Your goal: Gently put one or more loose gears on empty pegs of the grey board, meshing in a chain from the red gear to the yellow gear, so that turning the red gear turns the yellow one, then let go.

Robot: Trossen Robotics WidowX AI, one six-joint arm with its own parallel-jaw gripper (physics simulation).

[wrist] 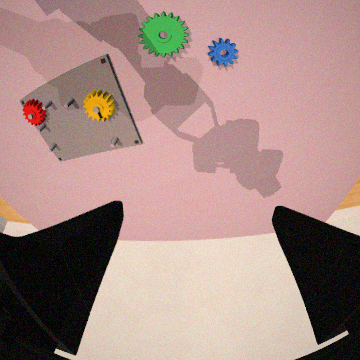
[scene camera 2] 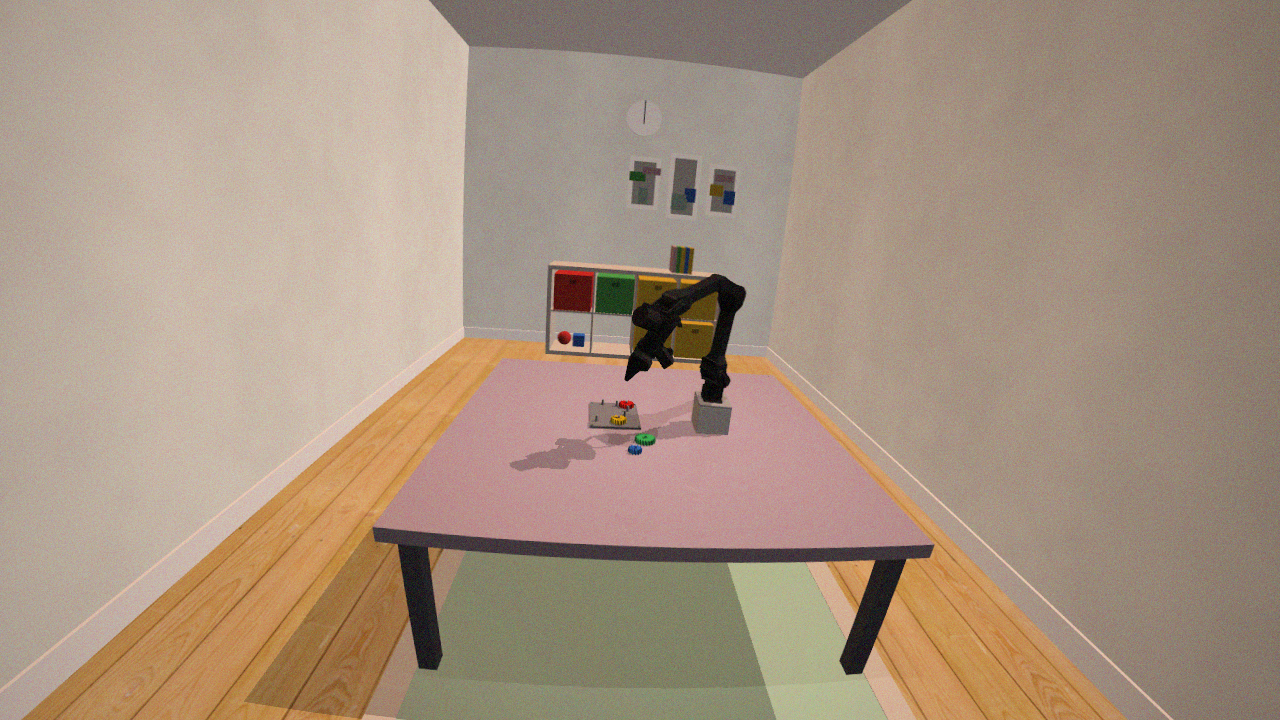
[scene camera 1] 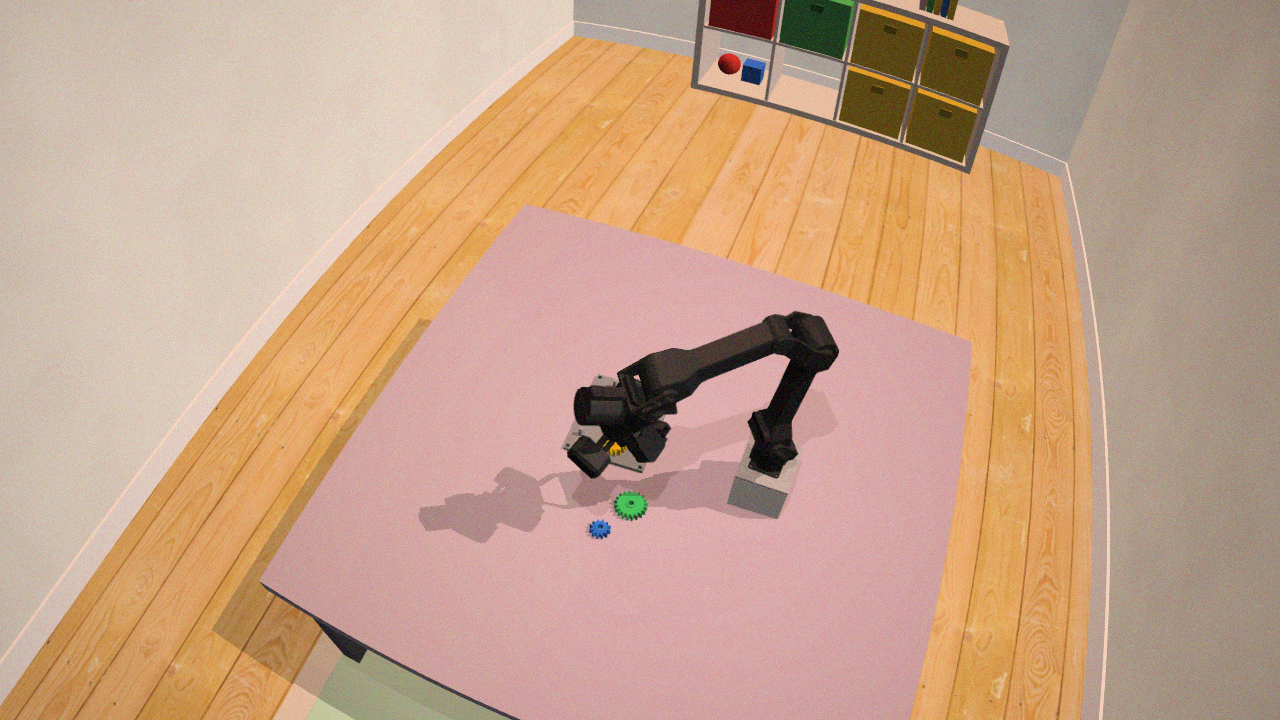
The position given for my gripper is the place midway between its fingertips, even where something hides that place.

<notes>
My gripper [scene camera 1: 592, 441] is open and holds nothing. Also in view: a green gear [scene camera 1: 630, 505]. I also see a grey board [scene camera 1: 594, 432].
The green gear is seen too in the wrist view [wrist: 151, 36]. My gripper shows as well in the wrist view [wrist: 201, 212] and in scene camera 2 [scene camera 2: 628, 375]. The grey board is seen too in the wrist view [wrist: 75, 133] and in scene camera 2 [scene camera 2: 605, 412].
</notes>
